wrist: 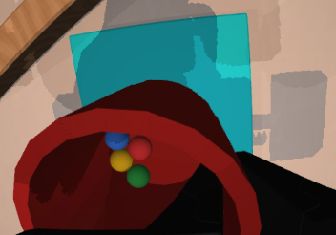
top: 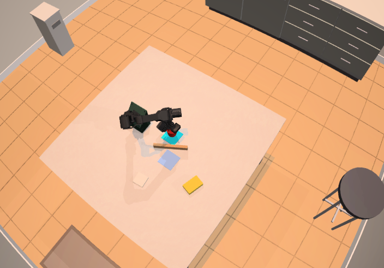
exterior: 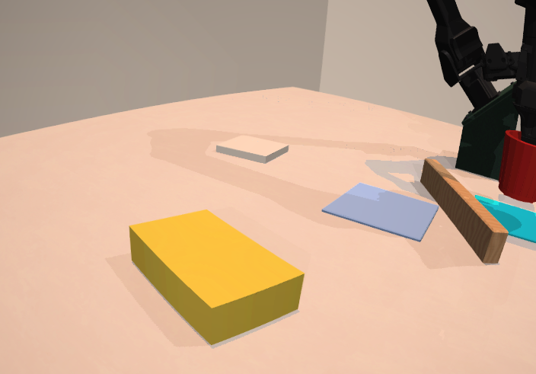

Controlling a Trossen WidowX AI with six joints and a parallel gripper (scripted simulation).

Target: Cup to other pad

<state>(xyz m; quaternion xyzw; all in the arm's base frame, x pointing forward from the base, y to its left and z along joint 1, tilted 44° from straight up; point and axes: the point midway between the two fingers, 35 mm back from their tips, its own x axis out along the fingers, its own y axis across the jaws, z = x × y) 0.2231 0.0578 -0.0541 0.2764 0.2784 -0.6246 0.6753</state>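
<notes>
The cyan pad lies 3 cm ahead of my gripper tip and 8 cm below it. From my gripper tip the other things lie so: yellow block: 36 cm ahead, 20 cm to the right, 6 cm below; then red cup: 3 cm ahead; then wooden bar: 8 cm ahead, 8 cm to the right, 7 cm below.
</notes>
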